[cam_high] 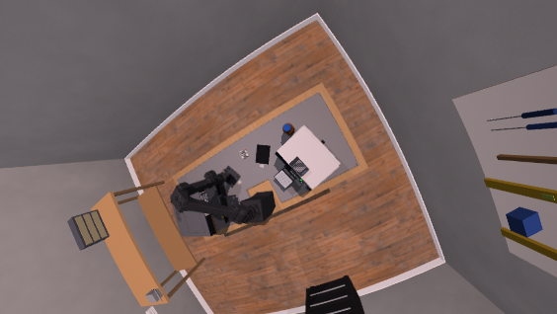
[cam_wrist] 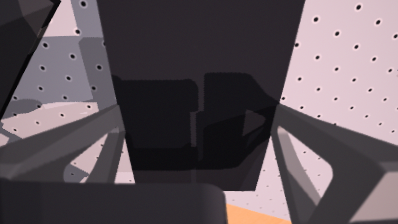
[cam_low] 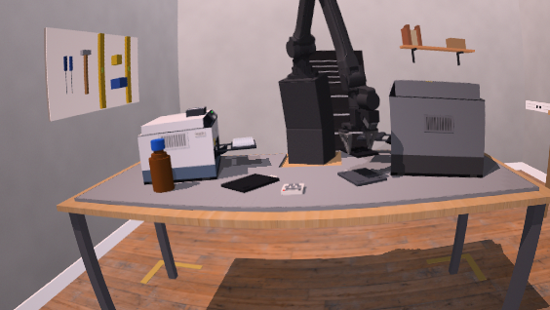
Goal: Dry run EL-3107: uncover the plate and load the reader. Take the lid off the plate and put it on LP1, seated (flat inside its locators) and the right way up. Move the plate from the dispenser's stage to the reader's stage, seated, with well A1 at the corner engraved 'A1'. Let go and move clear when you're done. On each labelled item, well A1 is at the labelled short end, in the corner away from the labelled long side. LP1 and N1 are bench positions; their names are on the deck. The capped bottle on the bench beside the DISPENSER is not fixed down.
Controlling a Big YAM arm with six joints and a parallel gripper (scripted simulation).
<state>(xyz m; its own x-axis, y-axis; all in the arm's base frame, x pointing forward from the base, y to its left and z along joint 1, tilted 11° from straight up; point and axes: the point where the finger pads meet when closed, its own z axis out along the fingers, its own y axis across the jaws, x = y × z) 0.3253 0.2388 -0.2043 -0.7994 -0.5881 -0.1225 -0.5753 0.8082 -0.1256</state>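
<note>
The LP1 pad is 1 cm to the left of my hand and 9 cm below it. From my hand the other things lie so: lid right at my hand; then flat black pad 8 cm ahead, 36 cm to the right, 9 cm below; then LP1 label 9 cm behind, 5 cm to the right, 10 cm below.
</note>
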